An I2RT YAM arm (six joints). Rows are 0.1 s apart.
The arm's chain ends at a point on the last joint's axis. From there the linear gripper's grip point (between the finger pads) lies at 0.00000 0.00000 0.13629 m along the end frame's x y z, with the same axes.
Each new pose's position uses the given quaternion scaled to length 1; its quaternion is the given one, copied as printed.
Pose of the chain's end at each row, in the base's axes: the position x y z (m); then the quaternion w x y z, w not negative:
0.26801, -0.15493, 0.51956, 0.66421, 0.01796, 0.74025, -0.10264
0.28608, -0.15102, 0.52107, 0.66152, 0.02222, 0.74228, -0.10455
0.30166, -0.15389, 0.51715, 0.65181, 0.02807, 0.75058, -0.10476
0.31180, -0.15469, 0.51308, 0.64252, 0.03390, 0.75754, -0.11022
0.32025, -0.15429, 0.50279, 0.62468, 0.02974, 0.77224, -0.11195
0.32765, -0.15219, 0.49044, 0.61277, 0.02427, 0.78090, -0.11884
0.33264, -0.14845, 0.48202, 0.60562, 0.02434, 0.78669, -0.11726
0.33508, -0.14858, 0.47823, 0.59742, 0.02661, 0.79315, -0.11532
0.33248, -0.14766, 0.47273, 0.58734, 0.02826, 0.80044, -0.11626
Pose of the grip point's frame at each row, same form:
0.40153, -0.17889, 0.50640, 0.66421, 0.01796, 0.74025, -0.10264
0.41929, -0.17618, 0.50704, 0.66152, 0.02222, 0.74228, -0.10455
0.43422, -0.18031, 0.49966, 0.65181, 0.02807, 0.75058, -0.10476
0.44346, -0.18339, 0.49263, 0.64252, 0.03390, 0.75754, -0.11022
0.45084, -0.18292, 0.47628, 0.62468, 0.02974, 0.77224, -0.11195
0.45730, -0.18154, 0.46035, 0.61277, 0.02427, 0.78090, -0.11884
0.46173, -0.17761, 0.44945, 0.60562, 0.02434, 0.78669, -0.11726
0.46340, -0.17784, 0.44285, 0.59742, 0.02661, 0.79315, -0.11532
0.45973, -0.17755, 0.43416, 0.58734, 0.02826, 0.80044, -0.11626

